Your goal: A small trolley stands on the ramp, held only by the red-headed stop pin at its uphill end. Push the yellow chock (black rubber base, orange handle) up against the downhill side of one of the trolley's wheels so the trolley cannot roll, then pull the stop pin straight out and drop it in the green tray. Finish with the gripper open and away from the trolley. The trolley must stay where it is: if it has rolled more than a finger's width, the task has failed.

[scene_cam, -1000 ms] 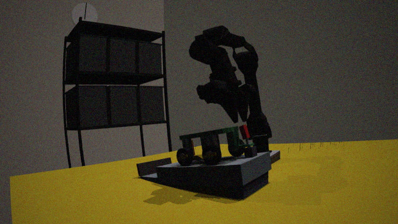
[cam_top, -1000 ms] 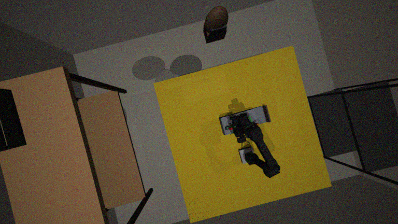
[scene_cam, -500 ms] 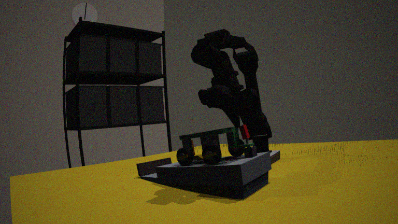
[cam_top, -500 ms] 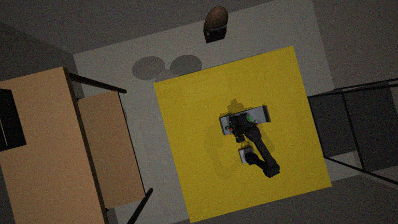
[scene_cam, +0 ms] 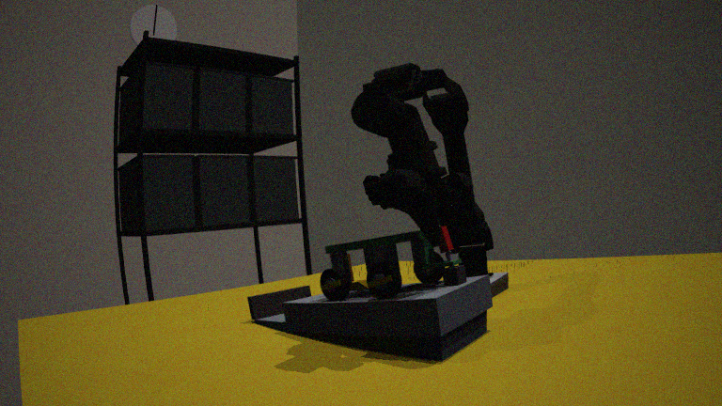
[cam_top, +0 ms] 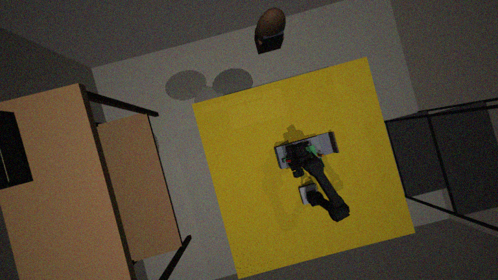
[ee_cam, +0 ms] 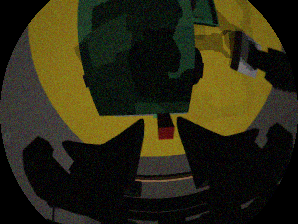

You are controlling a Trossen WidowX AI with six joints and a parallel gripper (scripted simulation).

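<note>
My gripper tip is 1 cm above the red-headed stop pin. Also, from my gripper tip: trolley (3 cm ahead, 10 cm to the right, 3 cm below); low stop lip (8 cm ahead, 36 cm to the right, 11 cm below); chock (21 cm to the right, 6 cm below).
</note>
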